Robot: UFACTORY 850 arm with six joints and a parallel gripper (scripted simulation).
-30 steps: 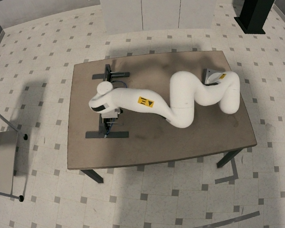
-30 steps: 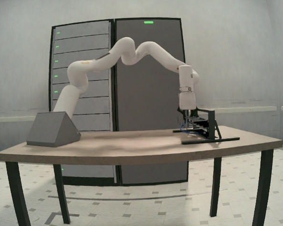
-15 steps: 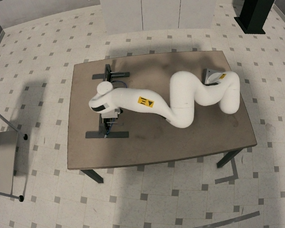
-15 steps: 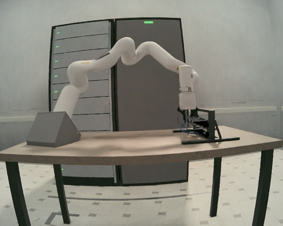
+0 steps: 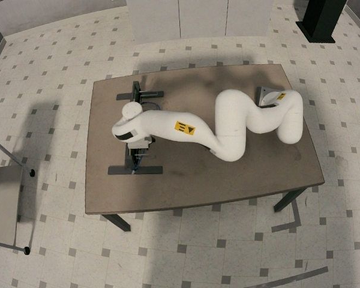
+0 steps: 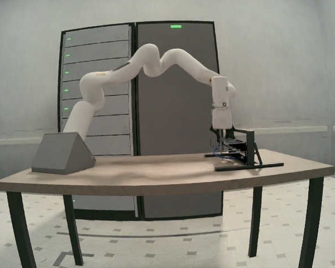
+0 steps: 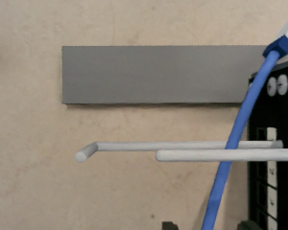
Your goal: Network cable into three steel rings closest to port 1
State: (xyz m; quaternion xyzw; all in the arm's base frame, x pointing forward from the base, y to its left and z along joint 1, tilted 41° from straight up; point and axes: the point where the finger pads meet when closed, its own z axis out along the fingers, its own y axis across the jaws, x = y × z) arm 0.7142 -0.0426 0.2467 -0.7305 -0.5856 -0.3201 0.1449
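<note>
My gripper is now 70 mm short of the plug, 100 mm to the right of it and 60 mm above it. Also, from my hand: black port rack: 40 mm ahead, 160 mm to the right, 20 mm below.
</note>
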